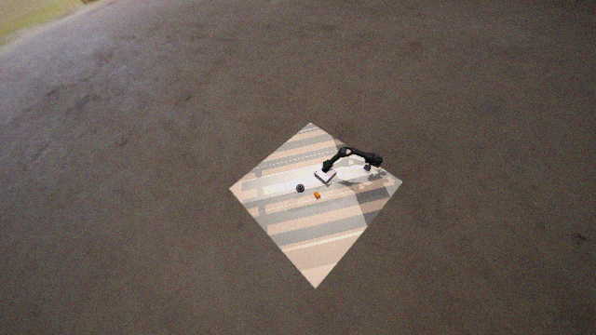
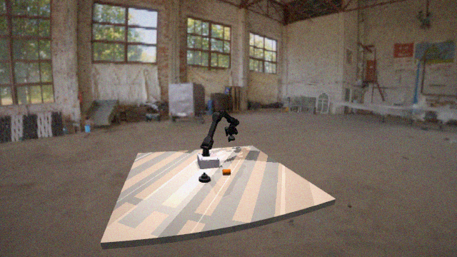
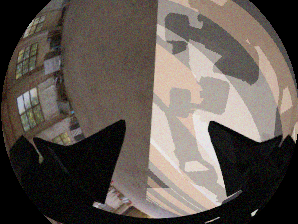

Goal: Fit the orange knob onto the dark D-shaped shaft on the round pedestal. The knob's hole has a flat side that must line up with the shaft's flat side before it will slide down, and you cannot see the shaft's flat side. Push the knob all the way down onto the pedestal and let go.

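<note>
Now: gripper tip 590 mm short of the orange knob, 230 mm to the left of it and 100 mm above it. From my gripper tip the other things lie so: dark round pedestal (640 mm ahead, 410 mm to the right, 90 mm below).
</note>
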